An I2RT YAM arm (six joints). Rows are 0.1 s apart.
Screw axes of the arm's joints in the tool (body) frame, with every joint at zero. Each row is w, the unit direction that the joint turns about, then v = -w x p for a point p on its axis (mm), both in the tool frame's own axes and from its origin. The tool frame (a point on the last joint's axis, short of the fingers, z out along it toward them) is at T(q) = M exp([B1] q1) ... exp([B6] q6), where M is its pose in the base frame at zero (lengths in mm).
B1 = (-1, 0, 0, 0, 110.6, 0)
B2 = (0, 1, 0, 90.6, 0, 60)
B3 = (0, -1, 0, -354.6, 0, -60)
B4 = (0, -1, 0, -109.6, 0, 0)
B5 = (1, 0, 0, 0, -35.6, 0)
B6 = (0, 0, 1, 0, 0, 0)
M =
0 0 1 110.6
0 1 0 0
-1 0 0 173.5
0 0 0 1
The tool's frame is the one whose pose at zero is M.
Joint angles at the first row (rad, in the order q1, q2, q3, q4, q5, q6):
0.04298 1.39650 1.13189 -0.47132 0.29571 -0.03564
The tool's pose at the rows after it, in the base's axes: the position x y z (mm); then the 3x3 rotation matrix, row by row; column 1 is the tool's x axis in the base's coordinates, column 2 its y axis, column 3 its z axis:
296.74 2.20 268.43; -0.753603 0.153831 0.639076; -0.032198 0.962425 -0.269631; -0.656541 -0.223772 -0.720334
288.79 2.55 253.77; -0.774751 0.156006 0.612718; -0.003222 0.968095 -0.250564; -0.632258 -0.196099 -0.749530
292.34 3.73 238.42; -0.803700 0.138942 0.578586; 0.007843 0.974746 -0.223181; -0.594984 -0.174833 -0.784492
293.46 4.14 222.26; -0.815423 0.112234 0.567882; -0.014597 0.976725 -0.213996; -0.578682 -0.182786 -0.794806
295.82 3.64 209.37; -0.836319 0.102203 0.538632; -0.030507 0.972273 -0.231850; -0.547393 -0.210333 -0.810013
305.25 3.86 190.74; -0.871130 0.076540 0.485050; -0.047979 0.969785 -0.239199; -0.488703 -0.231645 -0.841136
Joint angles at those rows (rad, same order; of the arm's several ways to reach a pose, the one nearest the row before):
0.04304 1.39772 1.06361 -0.52054 0.30142 0.00027
0.04294 1.38441 1.00601 -0.51621 0.28029 0.03126
0.04294 1.42255 0.98956 -0.51074 0.25042 0.04371
0.04301 1.44573 0.94770 -0.46053 0.24052 0.02108
0.04297 1.47988 0.93275 -0.44585 0.25761 0.00563
0.04295 1.56008 0.94510 -0.44235 0.26282 -0.01091

